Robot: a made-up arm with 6 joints. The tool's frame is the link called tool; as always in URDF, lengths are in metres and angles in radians. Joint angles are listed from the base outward.
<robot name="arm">
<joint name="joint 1" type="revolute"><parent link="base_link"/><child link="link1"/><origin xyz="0.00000 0.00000 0.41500"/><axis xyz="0 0 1"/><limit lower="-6.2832" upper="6.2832"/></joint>
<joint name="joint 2" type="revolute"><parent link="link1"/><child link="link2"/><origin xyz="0.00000 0.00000 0.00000"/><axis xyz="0 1 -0.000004"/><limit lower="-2.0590" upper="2.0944"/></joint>
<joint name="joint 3" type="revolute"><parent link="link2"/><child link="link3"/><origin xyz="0.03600 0.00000 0.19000"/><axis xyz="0 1 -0.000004"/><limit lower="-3.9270" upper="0.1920"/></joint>
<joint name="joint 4" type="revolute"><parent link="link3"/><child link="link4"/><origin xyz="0.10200 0.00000 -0.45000"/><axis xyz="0 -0.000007 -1"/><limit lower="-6.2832" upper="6.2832"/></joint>
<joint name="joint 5" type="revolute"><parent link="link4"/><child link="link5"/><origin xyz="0.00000 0.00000 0.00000"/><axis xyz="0 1 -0.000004"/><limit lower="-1.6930" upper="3.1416"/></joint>
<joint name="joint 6" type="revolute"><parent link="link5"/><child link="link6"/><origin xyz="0.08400 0.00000 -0.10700"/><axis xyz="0 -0.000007 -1"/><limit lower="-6.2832" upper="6.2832"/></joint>
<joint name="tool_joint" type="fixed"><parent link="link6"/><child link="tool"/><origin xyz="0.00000 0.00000 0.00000" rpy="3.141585 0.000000 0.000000"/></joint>
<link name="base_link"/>
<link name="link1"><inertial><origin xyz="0.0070 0.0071 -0.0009"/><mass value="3.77"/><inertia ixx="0.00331" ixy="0" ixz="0" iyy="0.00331" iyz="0" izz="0.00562"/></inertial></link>
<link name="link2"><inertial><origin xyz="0.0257 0.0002 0.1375"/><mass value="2.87"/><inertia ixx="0.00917" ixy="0" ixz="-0.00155" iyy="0.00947" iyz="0" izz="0.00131"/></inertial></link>
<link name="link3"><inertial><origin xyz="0.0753 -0.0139 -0.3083"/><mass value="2.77"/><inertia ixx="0.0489" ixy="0" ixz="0.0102" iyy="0.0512" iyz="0" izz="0.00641"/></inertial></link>
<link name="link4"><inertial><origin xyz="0.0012 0.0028 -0.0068"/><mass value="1.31"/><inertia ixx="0.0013" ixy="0" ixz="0" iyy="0.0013" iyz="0" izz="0.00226"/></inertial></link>
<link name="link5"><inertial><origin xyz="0.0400 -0.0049 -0.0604"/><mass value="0.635"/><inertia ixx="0.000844" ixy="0" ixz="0.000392" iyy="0.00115" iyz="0" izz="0.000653"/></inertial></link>
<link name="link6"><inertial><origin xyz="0.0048 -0.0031 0.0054"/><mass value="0.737"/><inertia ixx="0.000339" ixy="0" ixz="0" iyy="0.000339" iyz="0" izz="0.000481"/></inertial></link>
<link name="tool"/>
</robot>
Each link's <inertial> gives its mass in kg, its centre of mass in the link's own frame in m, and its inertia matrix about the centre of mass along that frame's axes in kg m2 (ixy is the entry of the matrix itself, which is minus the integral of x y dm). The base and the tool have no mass. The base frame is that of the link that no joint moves.
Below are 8 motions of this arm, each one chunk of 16 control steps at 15 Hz.
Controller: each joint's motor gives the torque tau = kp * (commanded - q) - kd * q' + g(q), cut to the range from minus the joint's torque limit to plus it. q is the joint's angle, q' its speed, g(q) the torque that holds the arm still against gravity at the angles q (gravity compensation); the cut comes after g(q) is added. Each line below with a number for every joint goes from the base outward.
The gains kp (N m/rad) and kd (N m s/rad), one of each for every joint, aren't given. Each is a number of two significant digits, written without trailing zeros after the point. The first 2 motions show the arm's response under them.
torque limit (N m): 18 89 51 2.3 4.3 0.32
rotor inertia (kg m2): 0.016 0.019 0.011 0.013 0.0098 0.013
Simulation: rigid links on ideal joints. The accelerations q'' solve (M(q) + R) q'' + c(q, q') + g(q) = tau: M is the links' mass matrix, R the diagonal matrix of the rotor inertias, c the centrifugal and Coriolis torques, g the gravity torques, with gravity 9.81 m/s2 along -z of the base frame. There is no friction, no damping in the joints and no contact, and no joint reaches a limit. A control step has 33 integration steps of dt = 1/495 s. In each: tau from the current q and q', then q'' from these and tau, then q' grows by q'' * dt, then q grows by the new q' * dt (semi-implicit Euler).
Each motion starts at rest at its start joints. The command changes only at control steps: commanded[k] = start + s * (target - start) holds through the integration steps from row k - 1 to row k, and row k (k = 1, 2, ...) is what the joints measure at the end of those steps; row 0 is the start. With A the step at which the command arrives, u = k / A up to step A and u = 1 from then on. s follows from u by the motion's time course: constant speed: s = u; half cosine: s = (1 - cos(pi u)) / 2; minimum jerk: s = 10 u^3 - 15 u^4 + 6 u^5; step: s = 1 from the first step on.
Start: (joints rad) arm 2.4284 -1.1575 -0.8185 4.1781 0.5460 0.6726
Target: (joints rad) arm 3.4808 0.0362 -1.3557 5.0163 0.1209 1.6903
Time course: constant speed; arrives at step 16
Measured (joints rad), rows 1 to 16:
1: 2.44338 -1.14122 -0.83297 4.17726 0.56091 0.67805
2: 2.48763 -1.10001 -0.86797 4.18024 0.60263 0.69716
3: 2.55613 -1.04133 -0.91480 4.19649 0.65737 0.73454
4: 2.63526 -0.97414 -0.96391 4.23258 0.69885 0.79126
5: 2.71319 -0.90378 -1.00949 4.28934 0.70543 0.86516
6: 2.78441 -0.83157 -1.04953 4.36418 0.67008 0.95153
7: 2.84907 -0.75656 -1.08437 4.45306 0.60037 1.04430
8: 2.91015 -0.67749 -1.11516 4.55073 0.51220 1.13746
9: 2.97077 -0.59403 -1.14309 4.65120 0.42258 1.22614
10: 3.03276 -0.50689 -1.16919 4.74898 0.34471 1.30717
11: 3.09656 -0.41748 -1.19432 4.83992 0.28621 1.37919
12: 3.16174 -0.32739 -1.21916 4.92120 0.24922 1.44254
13: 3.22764 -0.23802 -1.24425 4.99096 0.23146 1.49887
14: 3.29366 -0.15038 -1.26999 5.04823 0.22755 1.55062
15: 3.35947 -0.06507 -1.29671 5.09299 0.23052 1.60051
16: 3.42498 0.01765 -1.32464 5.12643 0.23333 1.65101
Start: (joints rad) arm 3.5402 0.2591 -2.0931 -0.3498 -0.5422 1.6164
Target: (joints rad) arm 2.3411 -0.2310 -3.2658 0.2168 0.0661 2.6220
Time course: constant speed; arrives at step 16
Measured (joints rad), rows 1 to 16:
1: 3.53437 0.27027 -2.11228 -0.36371 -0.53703 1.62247
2: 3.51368 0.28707 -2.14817 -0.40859 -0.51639 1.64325
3: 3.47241 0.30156 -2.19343 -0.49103 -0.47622 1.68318
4: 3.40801 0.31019 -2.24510 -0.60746 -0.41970 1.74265
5: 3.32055 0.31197 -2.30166 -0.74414 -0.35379 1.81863
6: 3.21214 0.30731 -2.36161 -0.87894 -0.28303 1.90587
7: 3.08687 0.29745 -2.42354 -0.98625 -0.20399 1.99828
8: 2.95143 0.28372 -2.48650 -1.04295 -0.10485 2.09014
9: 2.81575 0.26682 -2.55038 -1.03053 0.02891 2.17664
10: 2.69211 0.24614 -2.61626 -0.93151 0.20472 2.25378
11: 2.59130 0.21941 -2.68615 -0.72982 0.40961 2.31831
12: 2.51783 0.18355 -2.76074 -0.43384 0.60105 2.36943
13: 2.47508 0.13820 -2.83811 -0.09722 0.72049 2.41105
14: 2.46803 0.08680 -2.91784 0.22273 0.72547 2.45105
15: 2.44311 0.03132 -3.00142 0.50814 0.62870 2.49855
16: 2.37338 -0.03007 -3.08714 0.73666 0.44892 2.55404
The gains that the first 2 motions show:
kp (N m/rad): 35 27 33 0.48 1.1 0.51
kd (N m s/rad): 2 2.3 3 0.026 0.069 0.039
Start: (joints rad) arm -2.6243 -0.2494 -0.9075 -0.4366 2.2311 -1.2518
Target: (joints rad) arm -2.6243 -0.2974 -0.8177 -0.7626 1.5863 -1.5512
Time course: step
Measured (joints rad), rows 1 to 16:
1: -2.62350 -0.27406 -0.88087 -0.45421 2.15622 -1.27732
2: -2.62304 -0.30527 -0.84448 -0.49513 1.99628 -1.34175
3: -2.62415 -0.31752 -0.82335 -0.55206 1.80903 -1.42734
4: -2.62632 -0.31275 -0.81625 -0.62399 1.62677 -1.51623
5: -2.62831 -0.30072 -0.81567 -0.70916 1.47279 -1.59333
6: -2.62875 -0.28930 -0.81622 -0.80051 1.36632 -1.64843
7: -2.62674 -0.28216 -0.81584 -0.88577 1.31846 -1.67716
8: -2.62247 -0.27960 -0.81457 -0.95218 1.32770 -1.68031
9: -2.61742 -0.28033 -0.81328 -0.99127 1.38070 -1.66245
10: -2.61368 -0.28301 -0.81270 -1.00086 1.45788 -1.63036
11: -2.61288 -0.28682 -0.81306 -0.98404 1.54007 -1.59165
12: -2.61550 -0.29130 -0.81417 -0.94687 1.61272 -1.55353
13: -2.62088 -0.29596 -0.81571 -0.89647 1.66713 -1.52185
14: -2.62755 -0.30025 -0.81739 -0.84005 1.69970 -1.50042
15: -2.63377 -0.30365 -0.81895 -0.78429 1.71067 -1.49079
16: -2.63805 -0.30581 -0.82019 -0.73489 1.70287 -1.49236

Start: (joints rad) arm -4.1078 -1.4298 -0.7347 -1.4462 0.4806 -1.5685
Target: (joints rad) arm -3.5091 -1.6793 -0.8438 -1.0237 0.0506 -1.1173
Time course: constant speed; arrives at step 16
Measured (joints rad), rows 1 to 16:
1: -4.09506 -1.43145 -0.73402 -1.44650 0.49314 -1.56674
2: -4.06292 -1.43576 -0.73287 -1.44561 0.51742 -1.56008
3: -4.02001 -1.44240 -0.73223 -1.44031 0.53360 -1.54621
4: -3.97599 -1.45102 -0.73287 -1.42796 0.52506 -1.52420
5: -3.93504 -1.46146 -0.73522 -1.40786 0.48796 -1.49444
6: -3.89651 -1.47375 -0.73944 -1.38134 0.42894 -1.45840
7: -3.85838 -1.48795 -0.74553 -1.35084 0.35849 -1.41814
8: -3.81965 -1.50415 -0.75337 -1.31884 0.28614 -1.37596
9: -3.78068 -1.52236 -0.76279 -1.28709 0.21898 -1.33406
10: -3.74229 -1.54245 -0.77363 -1.25623 0.16187 -1.29426
11: -3.70489 -1.56411 -0.78565 -1.22590 0.11751 -1.25785
12: -3.66827 -1.58688 -0.79849 -1.19508 0.08624 -1.22545
13: -3.63199 -1.61015 -0.81173 -1.16251 0.06594 -1.19701
14: -3.59569 -1.63333 -0.82488 -1.12716 0.05261 -1.17188
15: -3.55919 -1.65589 -0.83746 -1.08853 0.04155 -1.14901
16: -3.52245 -1.67740 -0.84906 -1.04691 0.02850 -1.12716

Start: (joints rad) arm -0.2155 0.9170 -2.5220 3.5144 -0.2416 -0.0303
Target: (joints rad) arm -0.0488 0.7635 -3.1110 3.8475 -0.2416 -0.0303
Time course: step
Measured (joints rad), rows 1 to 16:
1: -0.20818 1.02942 -2.70789 3.48123 -0.30652 -0.03226
2: -0.18739 1.07998 -2.83268 3.42607 -0.34241 -0.03630
3: -0.15560 1.07228 -2.89776 3.36386 -0.35907 -0.04182
4: -0.11582 1.03525 -2.94125 3.31129 -0.36035 -0.04809
5: -0.07158 0.98288 -2.97801 3.28638 -0.34116 -0.05417
6: -0.02698 0.92282 -3.01309 3.30534 -0.29834 -0.05903
7: 0.01335 0.86003 -3.04757 3.38143 -0.23553 -0.06173
8: 0.04430 0.79811 -3.08117 3.52317 -0.16482 -0.06147
9: 0.06054 0.73971 -3.11326 3.73002 -0.10508 -0.05767
10: 0.05729 0.68663 -3.14317 3.98691 -0.07514 -0.05004
11: 0.03254 0.64025 -3.17014 4.26395 -0.08245 -0.03886
12: -0.00891 0.60187 -3.19347 4.52590 -0.11562 -0.02505
13: -0.05344 0.57222 -3.21263 4.74498 -0.15215 -0.01009
14: -0.08378 0.55127 -3.22706 4.90613 -0.17631 0.00415
15: -0.08983 0.53869 -3.23627 5.00356 -0.18885 0.01583
16: -0.07564 0.53437 -3.24008 5.03633 -0.20149 0.02367

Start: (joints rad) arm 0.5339 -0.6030 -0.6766 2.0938 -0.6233 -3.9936
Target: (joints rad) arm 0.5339 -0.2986 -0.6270 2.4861 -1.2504 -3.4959
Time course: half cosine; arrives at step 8
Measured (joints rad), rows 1 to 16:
1: 0.53397 -0.60114 -0.67780 2.09396 -0.62679 -3.99203
2: 0.53433 -0.59294 -0.68243 2.09420 -0.64375 -3.98350
3: 0.53516 -0.57444 -0.69097 2.09369 -0.68622 -3.95981
4: 0.53629 -0.54436 -0.70102 2.09174 -0.76219 -3.91339
5: 0.53707 -0.50393 -0.70847 2.08938 -0.87240 -3.84053
6: 0.53668 -0.45618 -0.70918 2.09040 -1.00878 -3.74361
7: 0.53472 -0.40550 -0.70032 2.10127 -1.15433 -3.63157
8: 0.53176 -0.35735 -0.68120 2.12960 -1.28462 -3.51894
9: 0.52912 -0.31591 -0.65449 2.18160 -1.37552 -3.42186
10: 0.52785 -0.28242 -0.62567 2.25901 -1.41308 -3.35266
11: 0.52800 -0.25693 -0.59972 2.35767 -1.39673 -3.31736
12: 0.52877 -0.23947 -0.57950 2.46913 -1.33767 -3.31573
13: 0.52938 -0.22953 -0.56614 2.58374 -1.25529 -3.34240
14: 0.52984 -0.22598 -0.55982 2.69247 -1.17162 -3.38851
15: 0.53079 -0.22758 -0.56015 2.78727 -1.10538 -3.44370
16: 0.53282 -0.23346 -0.56621 2.86124 -1.06793 -3.49794

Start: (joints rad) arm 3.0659 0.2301 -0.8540 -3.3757 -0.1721 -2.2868
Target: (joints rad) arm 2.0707 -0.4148 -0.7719 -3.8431 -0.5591 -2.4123
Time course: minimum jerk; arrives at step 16
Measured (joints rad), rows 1 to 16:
1: 3.06569 0.22985 -0.85379 -3.37543 -0.17193 -2.28684
2: 3.06381 0.22791 -0.85227 -3.37310 -0.17082 -2.28722
3: 3.05652 0.22156 -0.84766 -3.36426 -0.16821 -2.28863
4: 3.03792 0.20776 -0.83872 -3.34256 -0.16547 -2.29204
5: 3.00101 0.18414 -0.82560 -3.30221 -0.16689 -2.29833
6: 2.93952 0.14943 -0.81017 -3.24127 -0.17895 -2.30790
7: 2.84994 0.10347 -0.79554 -3.16454 -0.20730 -2.32043
8: 2.73321 0.04695 -0.78508 -3.08407 -0.25174 -2.33494
9: 2.59534 -0.01898 -0.78126 -3.01632 -0.30248 -2.35027
10: 2.44631 -0.09271 -0.78485 -2.97805 -0.34204 -2.36548
11: 2.29778 -0.17189 -0.79472 -2.98467 -0.35329 -2.38001
12: 2.16113 -0.25295 -0.80842 -3.05175 -0.32918 -2.39325
13: 2.04651 -0.33116 -0.82312 -3.19659 -0.27959 -2.40411
14: 1.96225 -0.40107 -0.83677 -3.43407 -0.23439 -2.41104
15: 1.91398 -0.45754 -0.84830 -3.76200 -0.23956 -2.41279
16: 1.90269 -0.49694 -0.85645 -4.14439 -0.33533 -2.40951

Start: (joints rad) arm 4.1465 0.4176 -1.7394 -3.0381 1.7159 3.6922
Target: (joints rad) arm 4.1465 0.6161 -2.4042 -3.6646 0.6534 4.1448
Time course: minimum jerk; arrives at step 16
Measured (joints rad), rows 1 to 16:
1: 4.14650 0.41793 -1.73989 -3.03813 1.71568 3.69227
2: 4.14646 0.42030 -1.74343 -3.03846 1.71366 3.69287
3: 4.14634 0.42716 -1.75403 -3.03997 1.70534 3.69529
4: 4.14602 0.44030 -1.77528 -3.04439 1.68321 3.70171
5: 4.14543 0.46014 -1.80926 -3.05434 1.63821 3.71486
6: 4.14452 0.48581 -1.85635 -3.07328 1.56210 3.73749
7: 4.14336 0.51538 -1.91527 -3.10553 1.45023 3.77179
8: 4.14224 0.54633 -1.98324 -3.15618 1.30410 3.81876
9: 4.14175 0.57588 -2.05617 -3.23010 1.13317 3.87775
10: 4.14267 0.60157 -2.12918 -3.32907 0.95400 3.94613
11: 4.14548 0.62161 -2.19758 -3.44770 0.78614 4.01921
12: 4.14969 0.63508 -2.25783 -3.57314 0.64672 4.09080
13: 4.15393 0.64151 -2.30777 -3.69032 0.54768 4.15427
14: 4.15662 0.64073 -2.34642 -3.78738 0.49510 4.20379
15: 4.15675 0.63319 -2.37408 -3.85699 0.48877 4.23533
16: 4.15425 0.62064 -2.39277 -3.89536 0.52168 4.24738

